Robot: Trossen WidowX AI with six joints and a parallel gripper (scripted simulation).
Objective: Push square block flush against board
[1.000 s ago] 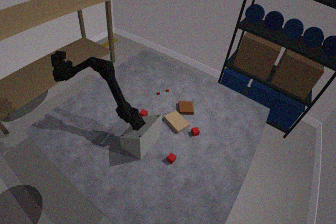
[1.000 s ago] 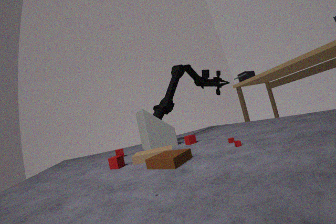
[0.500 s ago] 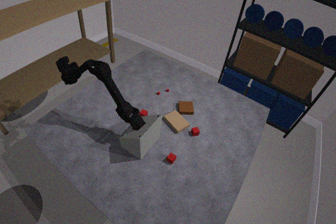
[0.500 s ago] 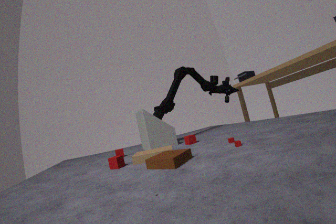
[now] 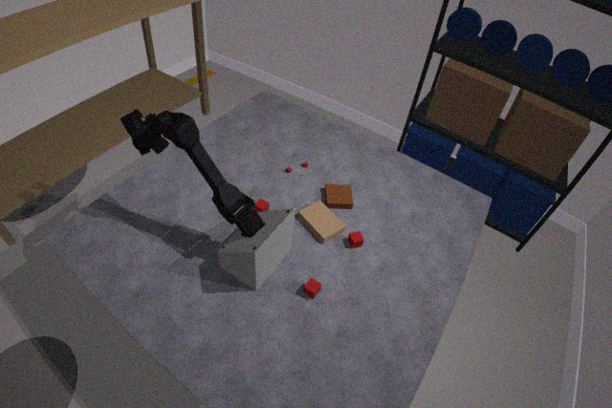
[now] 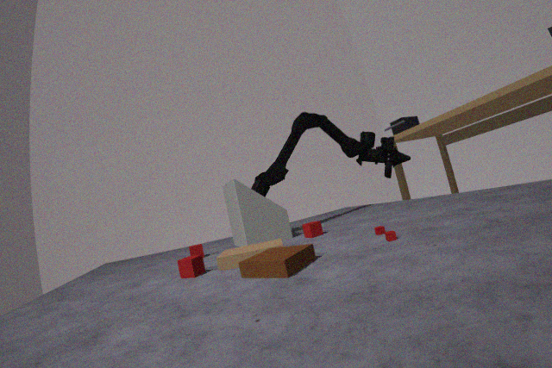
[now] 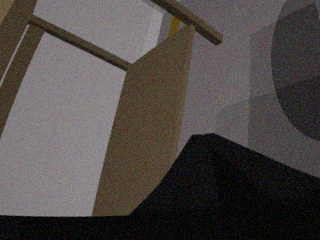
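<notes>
Now: the brown square block 70 cm to the right of my gripper tip, 36 cm ahead of it and 15 cm below it. Also, from my gripper tip: board: 73 cm to the right, 21 cm ahead, 15 cm below.
</notes>
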